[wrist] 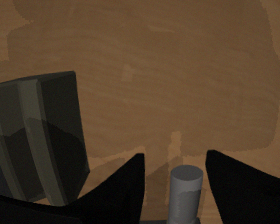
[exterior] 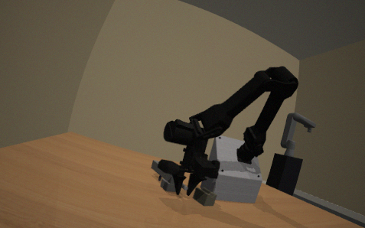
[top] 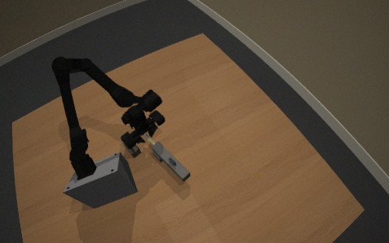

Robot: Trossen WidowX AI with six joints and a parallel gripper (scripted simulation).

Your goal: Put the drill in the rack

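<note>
Now: gripper tip 5 cm to the left of the cylindrical drill, 3 cm below it and 2 cm short of it. The rest, counted from my gripper tip: long grey block (14 cm to the right, 6 cm ahead, 2 cm above); blue key (17 cm to the right, 6 cm ahead, 3 cm above); olive-grey rack (8 cm behind, 2 cm to the right).
</note>
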